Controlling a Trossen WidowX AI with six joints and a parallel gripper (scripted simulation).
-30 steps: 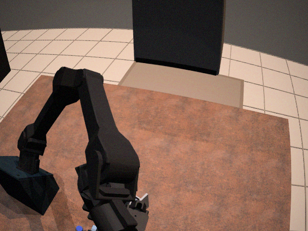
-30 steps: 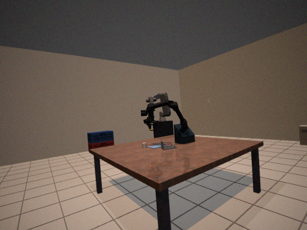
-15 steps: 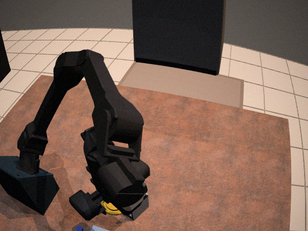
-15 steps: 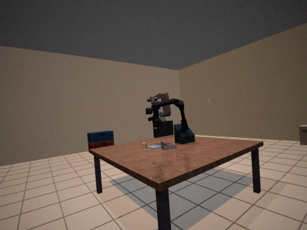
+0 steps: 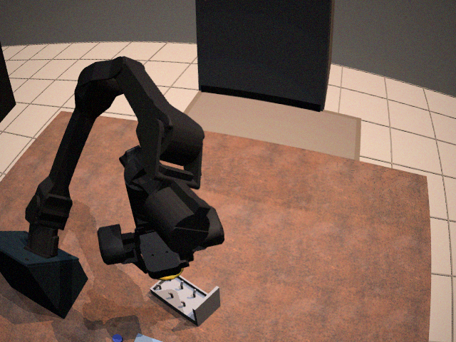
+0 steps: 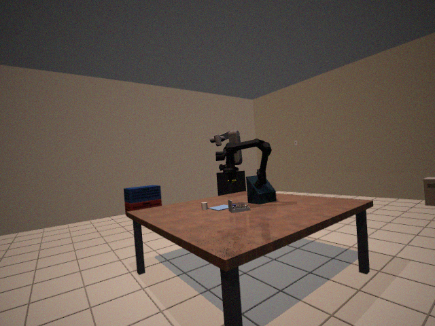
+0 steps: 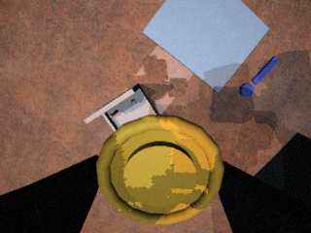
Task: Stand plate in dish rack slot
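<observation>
Right now my gripper tip is 5 cm to the right of the grey dish rack and 17 cm above it. Also, from my gripper tip: yellow plate (1 cm above).
</observation>
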